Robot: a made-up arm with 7 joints. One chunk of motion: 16 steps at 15 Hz.
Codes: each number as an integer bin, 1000 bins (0 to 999) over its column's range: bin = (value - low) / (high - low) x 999, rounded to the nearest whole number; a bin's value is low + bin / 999 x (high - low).
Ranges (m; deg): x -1.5..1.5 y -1.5..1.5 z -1.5..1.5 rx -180..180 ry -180..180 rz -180..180
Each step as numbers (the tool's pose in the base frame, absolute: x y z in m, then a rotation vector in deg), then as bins.
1 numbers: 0.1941 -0.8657 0.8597 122.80 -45.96 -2.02
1 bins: 564 211 786 840 372 494
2 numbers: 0.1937 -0.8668 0.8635 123.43 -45.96 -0.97
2 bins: 564 211 787 842 372 497
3 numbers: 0.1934 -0.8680 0.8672 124.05 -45.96 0.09
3 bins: 564 210 788 844 372 500
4 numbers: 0.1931 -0.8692 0.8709 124.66 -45.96 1.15
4 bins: 564 210 790 845 372 503
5 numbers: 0.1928 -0.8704 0.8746 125.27 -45.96 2.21
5 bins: 564 210 791 847 372 506
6 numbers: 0.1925 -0.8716 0.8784 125.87 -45.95 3.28
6 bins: 564 209 792 849 372 509
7 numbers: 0.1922 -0.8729 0.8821 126.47 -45.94 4.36
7 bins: 564 209 793 850 372 512
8 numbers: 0.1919 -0.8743 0.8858 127.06 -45.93 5.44
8 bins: 563 208 794 852 372 515
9 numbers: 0.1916 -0.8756 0.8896 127.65 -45.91 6.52
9 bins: 563 208 796 854 372 518
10 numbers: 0.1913 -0.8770 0.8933 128.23 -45.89 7.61
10 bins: 563 207 797 855 372 521
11 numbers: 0.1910 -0.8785 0.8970 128.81 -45.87 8.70
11 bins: 563 207 798 857 372 524
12 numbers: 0.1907 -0.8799 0.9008 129.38 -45.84 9.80
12 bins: 563 206 799 859 372 527
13 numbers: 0.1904 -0.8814 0.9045 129.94 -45.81 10.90
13 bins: 563 206 801 860 372 530
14 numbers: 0.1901 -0.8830 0.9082 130.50 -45.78 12.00
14 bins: 563 205 802 862 372 533
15 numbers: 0.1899 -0.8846 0.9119 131.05 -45.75 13.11
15 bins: 563 205 803 863 373 536
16 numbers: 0.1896 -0.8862 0.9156 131.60 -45.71 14.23
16 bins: 563 204 804 865 373 539
